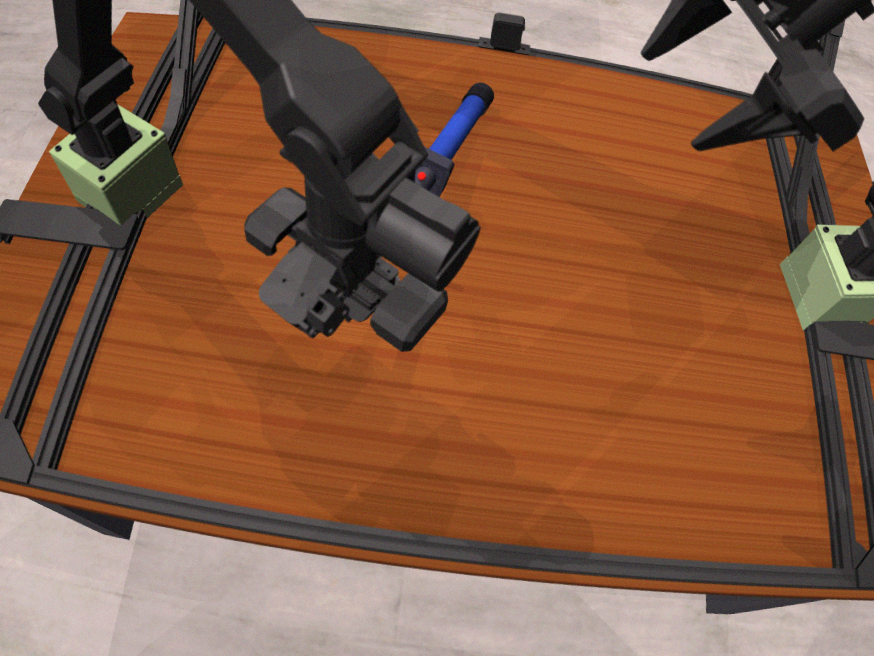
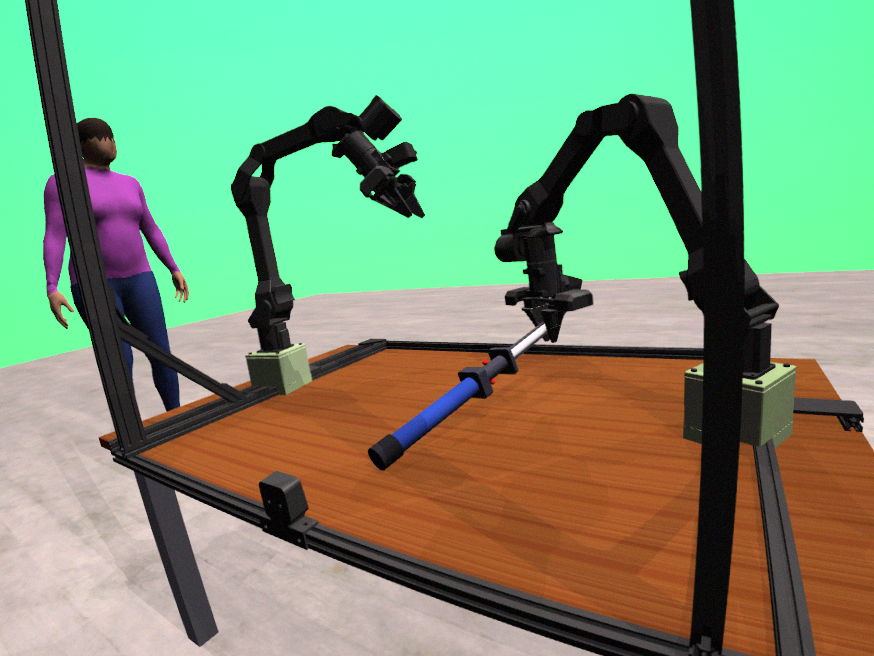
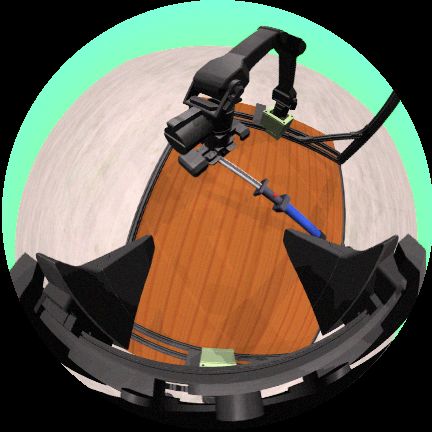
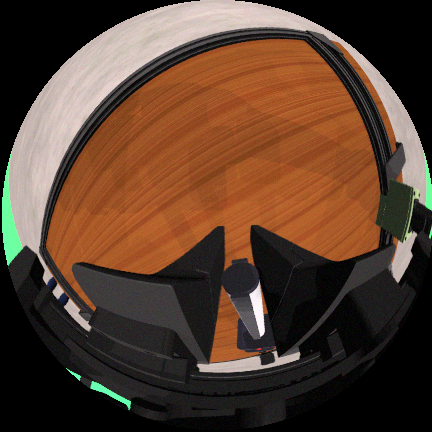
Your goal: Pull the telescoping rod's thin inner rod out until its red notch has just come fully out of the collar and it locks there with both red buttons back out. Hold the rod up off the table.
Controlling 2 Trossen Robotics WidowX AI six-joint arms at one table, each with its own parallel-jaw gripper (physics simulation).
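Observation:
The rod's blue handle [image 1: 458, 127] [image 2: 441, 407] [image 3: 302, 220] slopes up to the dark collar [image 1: 439, 169] [image 3: 268, 192] and silvery inner rod [image 2: 528, 341] [image 3: 240, 172] [image 4: 256, 310]. The inner rod's end is raised off the table; whether the handle's black end touches it, I cannot tell. Red buttons [image 2: 485, 362] [image 2: 493, 382] stick out on both sides of the collar. No red notch can be made out. My right gripper [image 2: 546, 330] [image 3: 215, 161] [image 4: 236, 232] is shut on the inner rod near its dark tip. My left gripper [image 1: 670, 102] [image 2: 415, 214] [image 3: 219, 239] is open, empty and high above the table.
The wooden table [image 1: 529, 423] [image 2: 564, 480] has a dark metal frame around its edge. A small black block [image 1: 507, 31] [image 2: 283, 497] stands on that frame near the handle's end. Dark uprights [image 2: 716, 317] rise from the frame. A person [image 2: 116, 211] stands beyond the table.

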